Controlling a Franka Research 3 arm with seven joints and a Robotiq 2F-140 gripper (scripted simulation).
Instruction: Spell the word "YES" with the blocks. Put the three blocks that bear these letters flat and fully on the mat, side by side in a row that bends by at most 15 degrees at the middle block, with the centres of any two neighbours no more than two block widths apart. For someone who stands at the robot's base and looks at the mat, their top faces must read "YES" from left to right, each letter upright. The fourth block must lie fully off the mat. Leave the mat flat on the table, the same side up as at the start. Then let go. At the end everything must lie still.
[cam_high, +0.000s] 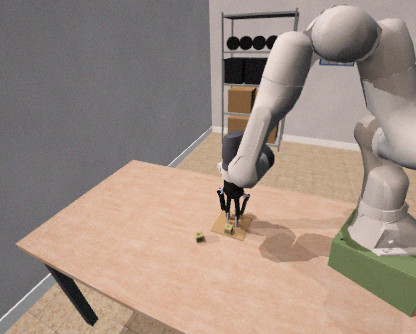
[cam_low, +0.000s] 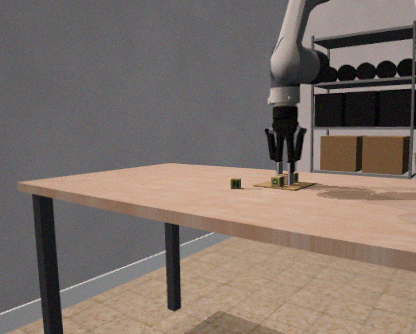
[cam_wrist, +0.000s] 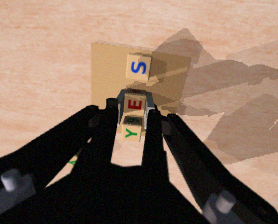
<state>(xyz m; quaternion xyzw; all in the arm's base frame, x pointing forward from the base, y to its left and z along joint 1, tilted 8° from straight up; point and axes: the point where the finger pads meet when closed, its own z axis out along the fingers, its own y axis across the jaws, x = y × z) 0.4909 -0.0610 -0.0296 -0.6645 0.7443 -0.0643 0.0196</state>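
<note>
Right now my hand is 20 mm above the E block. From my hand the other things lie so: S block: 10 mm behind, 50 mm to the right, 20 mm below; then Y block: 10 mm ahead, 50 mm to the left, 20 mm below; then tan mat: 40 mm below.
</note>
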